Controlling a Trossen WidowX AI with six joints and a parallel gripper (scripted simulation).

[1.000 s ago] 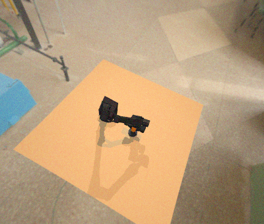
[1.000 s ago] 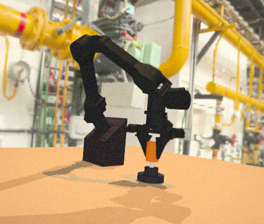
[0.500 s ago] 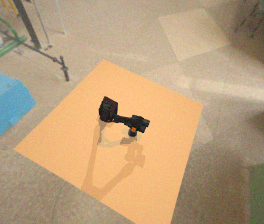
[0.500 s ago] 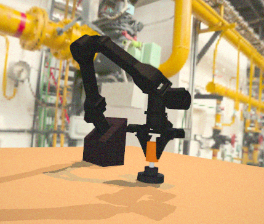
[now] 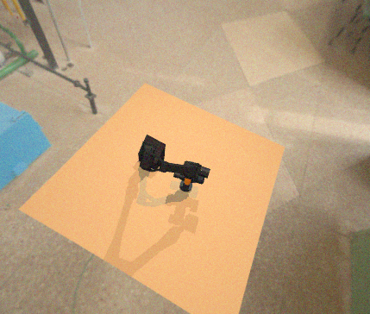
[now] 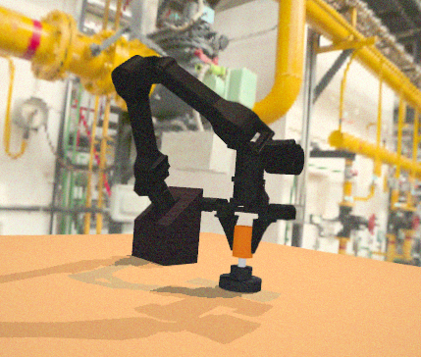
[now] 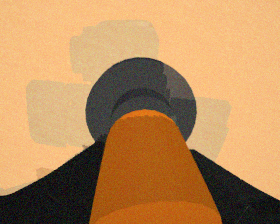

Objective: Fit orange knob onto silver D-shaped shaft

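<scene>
Now: the round black pedestal 40 mm below my gripper tip. Round my gripper tip: orange knob (30 mm above).
</scene>
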